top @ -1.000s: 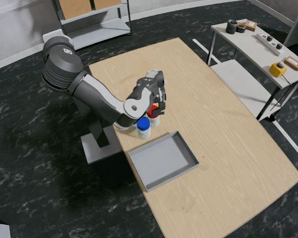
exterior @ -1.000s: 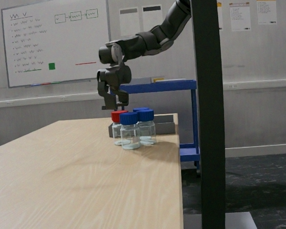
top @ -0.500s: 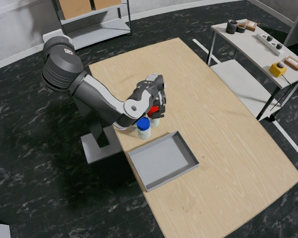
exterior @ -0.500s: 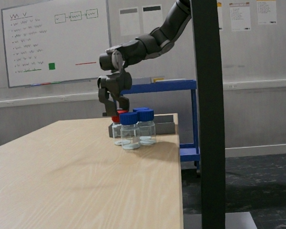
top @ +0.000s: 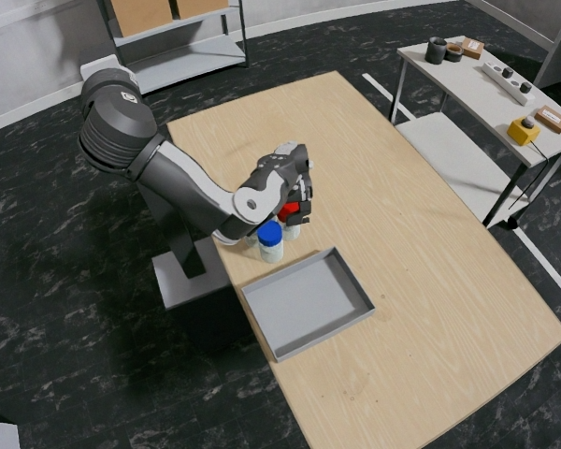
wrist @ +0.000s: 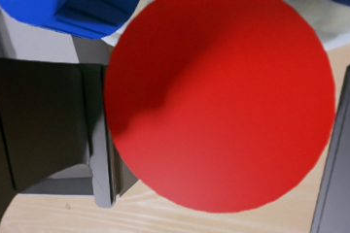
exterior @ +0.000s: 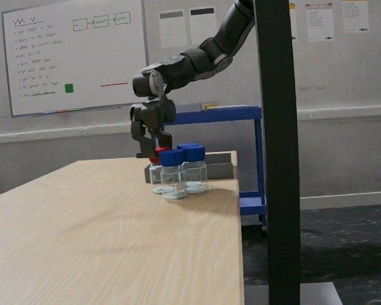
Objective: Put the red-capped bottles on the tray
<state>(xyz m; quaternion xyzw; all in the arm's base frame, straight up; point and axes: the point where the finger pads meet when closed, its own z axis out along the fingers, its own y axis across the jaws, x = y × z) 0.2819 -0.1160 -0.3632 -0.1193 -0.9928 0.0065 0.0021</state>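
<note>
Now: hand 1 cm past the red-capped bottle and 5 cm above it. The rest, counted from my hand: grey tray 6 cm behind, 19 cm to the right, 8 cm below.
</note>
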